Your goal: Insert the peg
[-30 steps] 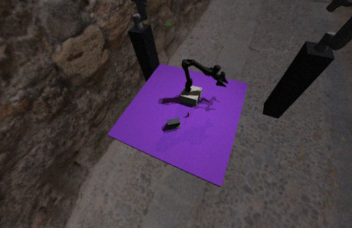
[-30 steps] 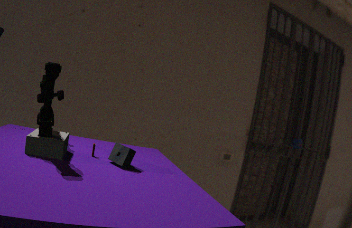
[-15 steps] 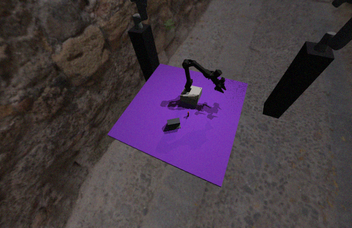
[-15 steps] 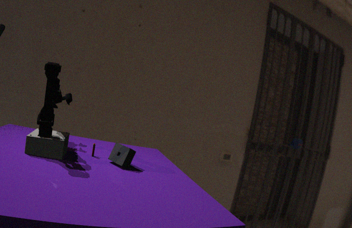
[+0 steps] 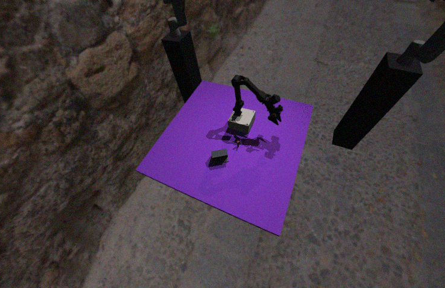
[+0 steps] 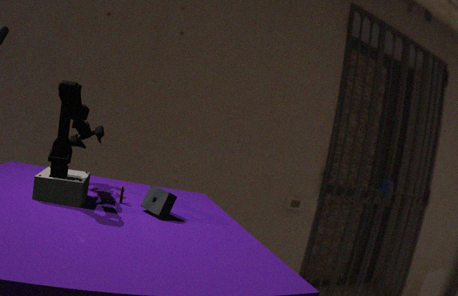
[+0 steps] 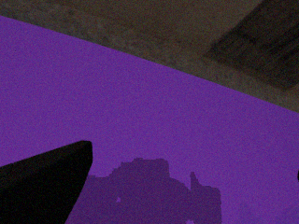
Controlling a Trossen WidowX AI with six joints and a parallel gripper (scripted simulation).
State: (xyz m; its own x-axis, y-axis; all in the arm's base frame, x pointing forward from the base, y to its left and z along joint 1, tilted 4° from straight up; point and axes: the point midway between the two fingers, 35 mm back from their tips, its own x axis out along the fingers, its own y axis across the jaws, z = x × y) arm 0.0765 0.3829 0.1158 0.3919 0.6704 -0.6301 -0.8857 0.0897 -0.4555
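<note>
My gripper tip is now 20 cm short of the red peg, 29 cm to the left of it and 16 cm above it. Round my gripper tip: grey sloped panel 36 cm ahead, 39 cm to the right, 16 cm below.
</note>
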